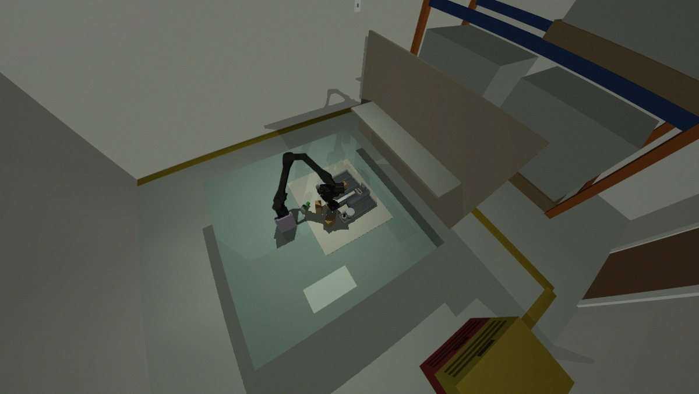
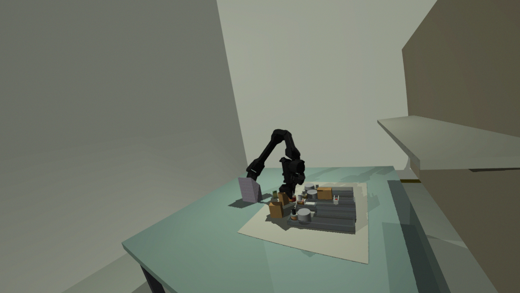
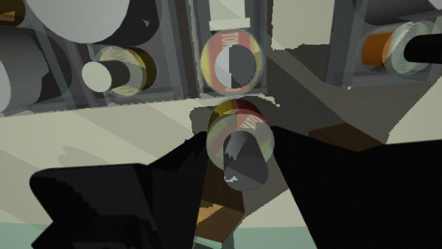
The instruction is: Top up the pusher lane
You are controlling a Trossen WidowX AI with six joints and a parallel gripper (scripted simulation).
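The brown box lies 15 cm ahead of my gripper tip, 10 cm to the left of it and 2 cm below it. Round my gripper tip: grey lane rack 20 cm ahead, 4 cm below.
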